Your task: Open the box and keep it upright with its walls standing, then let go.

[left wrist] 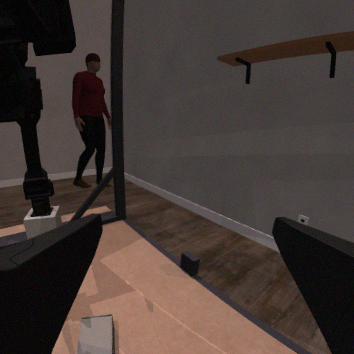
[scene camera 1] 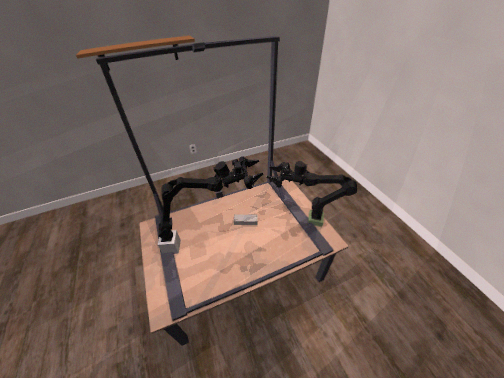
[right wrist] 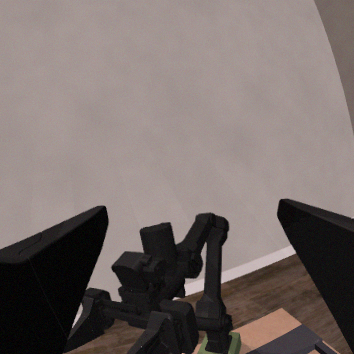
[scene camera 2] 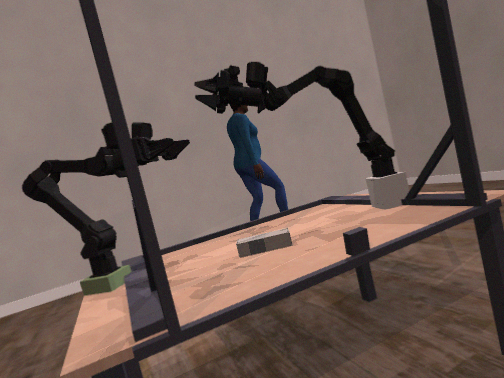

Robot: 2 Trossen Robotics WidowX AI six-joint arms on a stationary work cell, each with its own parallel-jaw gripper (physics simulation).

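A small grey box lies low and flat on the table, with a smooth pale top that looks closed; no raised walls or flaps show. Its near end is cut off in the left wrist view, and it does not show in the right wrist view. My left gripper is open and empty, high above the table and away from the box. My right gripper is open and empty, also high up, facing the left gripper. Neither gripper touches the box.
The wooden table has a dark frame with tall posts. A small dark block sits at one edge. The two grippers are close together in scene camera 1. A person stands beyond the table.
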